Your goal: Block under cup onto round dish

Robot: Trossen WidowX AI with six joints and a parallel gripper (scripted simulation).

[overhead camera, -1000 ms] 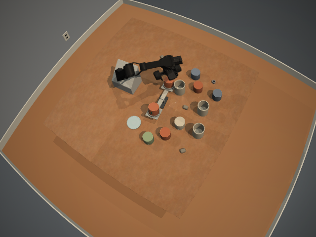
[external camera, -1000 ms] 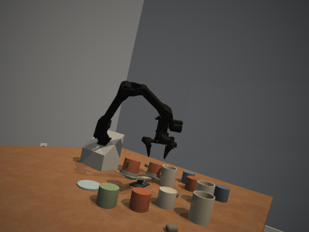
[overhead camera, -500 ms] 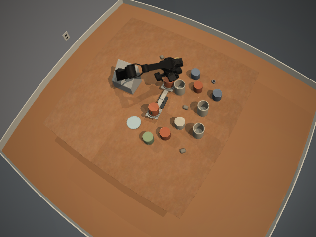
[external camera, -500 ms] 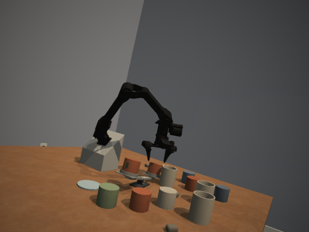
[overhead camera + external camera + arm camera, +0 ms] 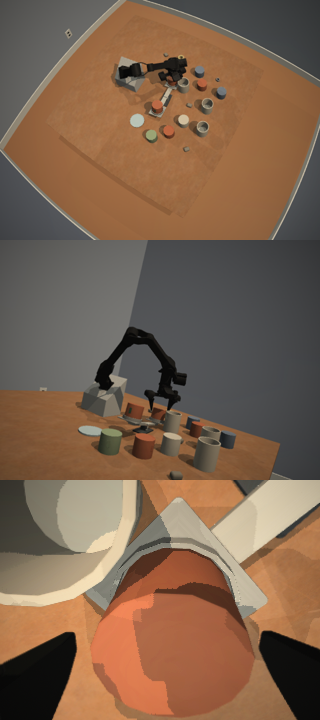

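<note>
The pale green block is 4 cm below my gripper tip. Round my gripper tip: round pale blue dish (36 cm to the right, 11 cm behind, 7 cm below); then cream cup (24 cm to the right, 18 cm ahead, 4 cm below); then orange cup (27 cm to the right, 3 cm above).
</note>
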